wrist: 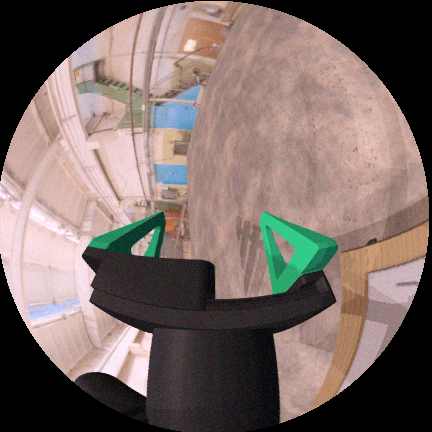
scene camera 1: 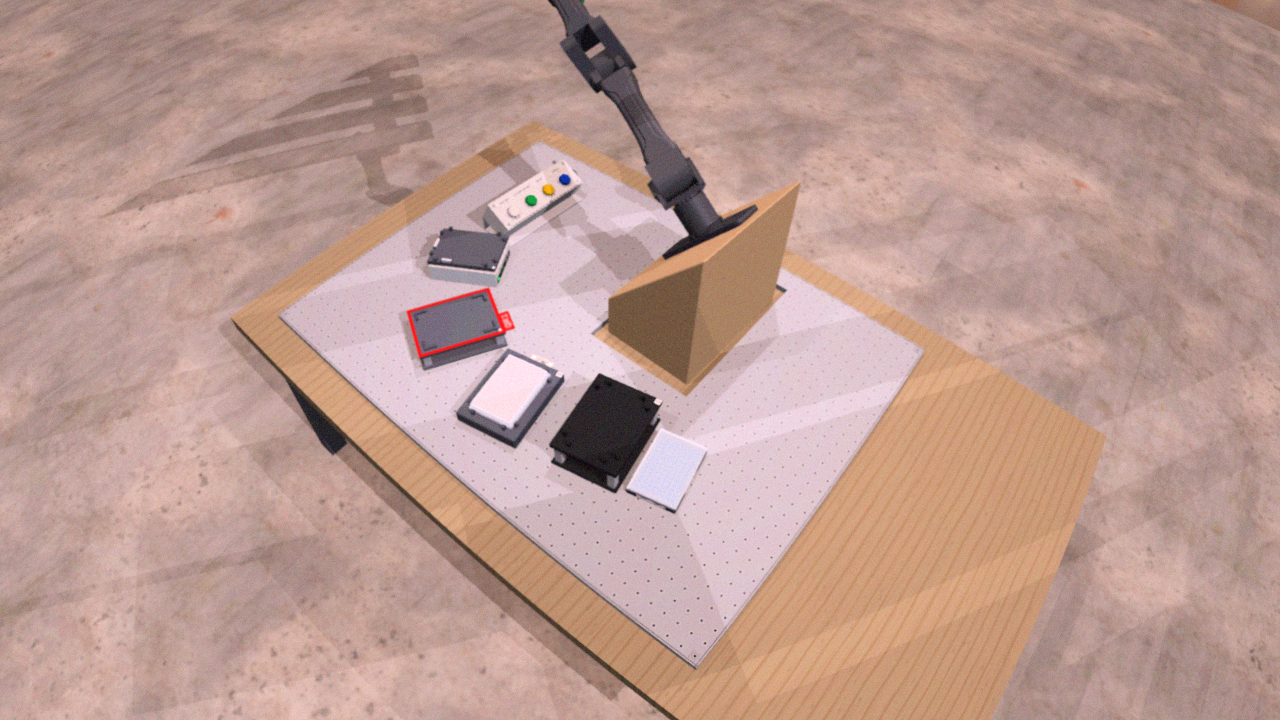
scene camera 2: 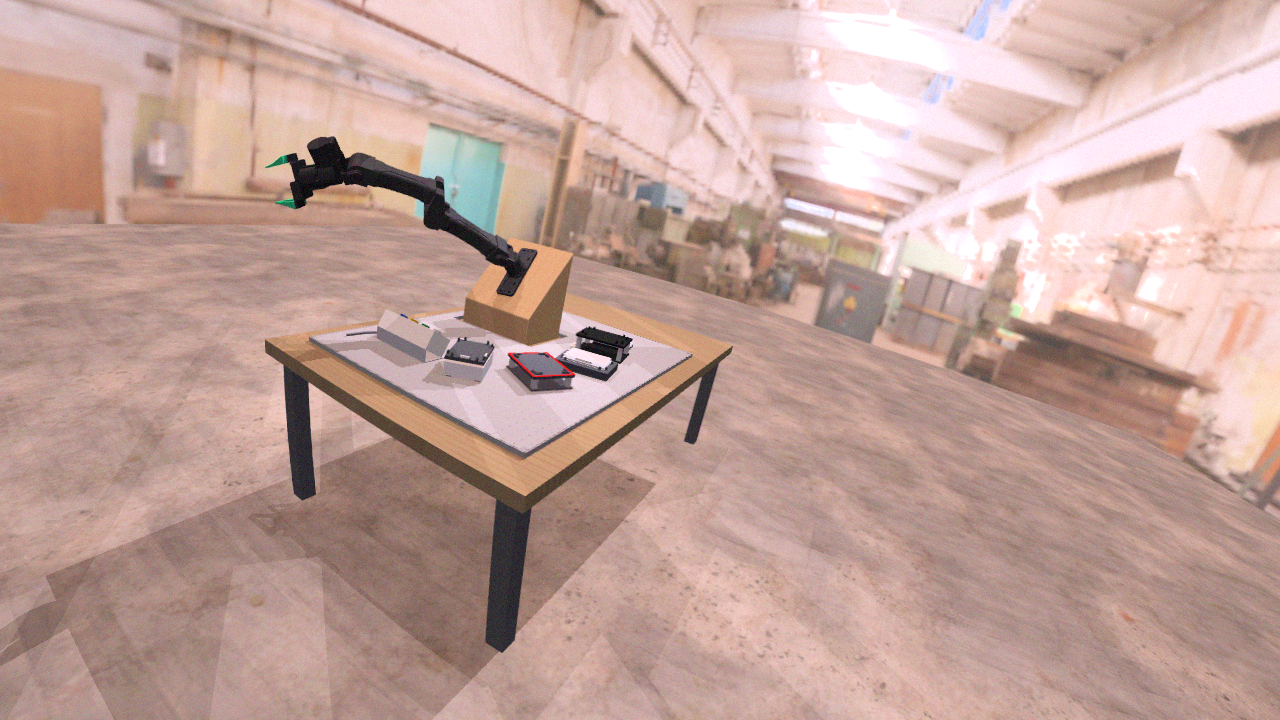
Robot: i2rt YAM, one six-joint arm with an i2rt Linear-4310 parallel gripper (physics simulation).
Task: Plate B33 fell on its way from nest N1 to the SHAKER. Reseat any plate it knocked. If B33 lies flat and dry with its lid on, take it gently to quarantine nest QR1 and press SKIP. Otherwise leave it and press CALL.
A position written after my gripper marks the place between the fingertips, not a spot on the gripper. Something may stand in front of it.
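I see a white button box point(scene camera 1: 520, 212), and again the white button box point(scene camera 2: 419, 341). A grey shaker point(scene camera 1: 487, 278) is here too, and I also see the grey shaker point(scene camera 2: 453, 368). There is a white lid point(scene camera 1: 670, 464); in the wrist view the white lid is out of frame. I see a white plate point(scene camera 1: 507, 394) as well, and in the wrist view the white plate is out of frame. A pegboard point(scene camera 1: 781, 414) is also in my sight. My gripper point(scene camera 2: 271, 185) is open and holds nothing, and I see my gripper point(wrist: 212, 216) as well.
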